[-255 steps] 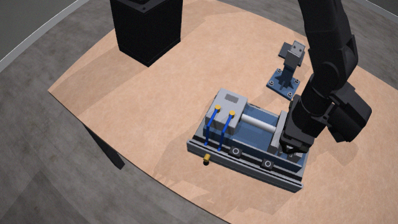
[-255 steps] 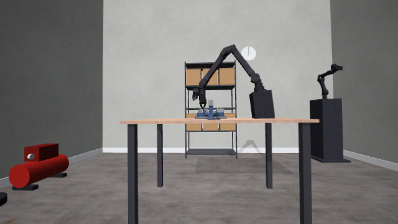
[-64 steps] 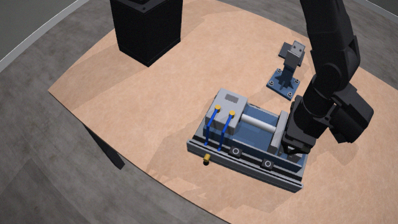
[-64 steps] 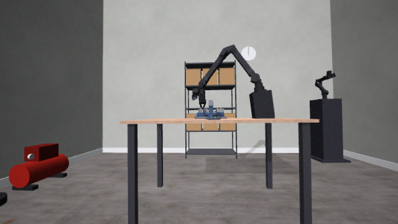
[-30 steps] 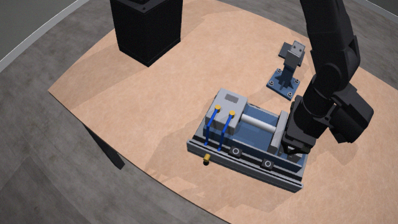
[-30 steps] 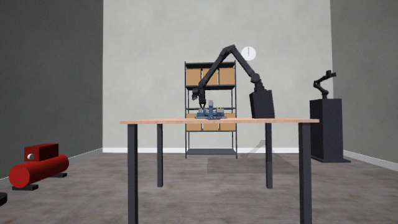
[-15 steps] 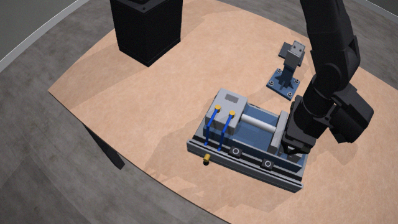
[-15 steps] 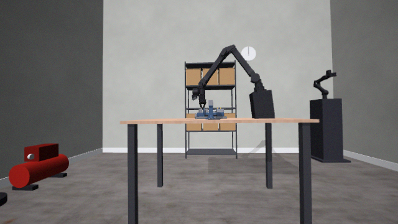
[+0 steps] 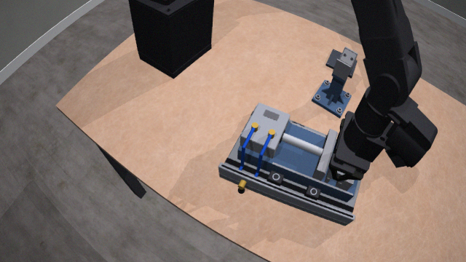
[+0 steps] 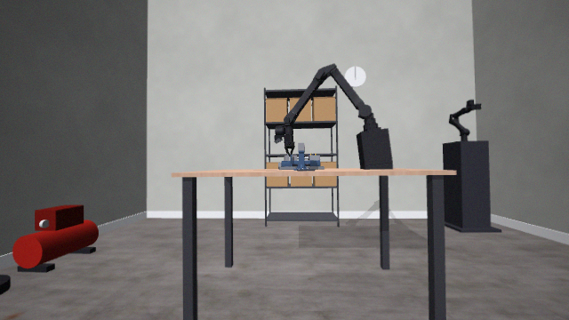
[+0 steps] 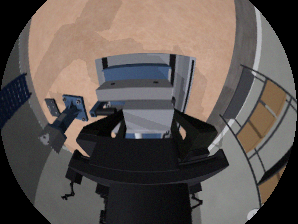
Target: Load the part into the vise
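Right now my hand is 1 cm above the grey part. Also, from my hand: moving jaw (4 cm behind, 2 cm to the left, 2 cm below); then fixed jaw (3 cm ahead, 2 cm to the left, 2 cm below); then work stop (7 cm to the left, 1 cm below, 1 cm behind).
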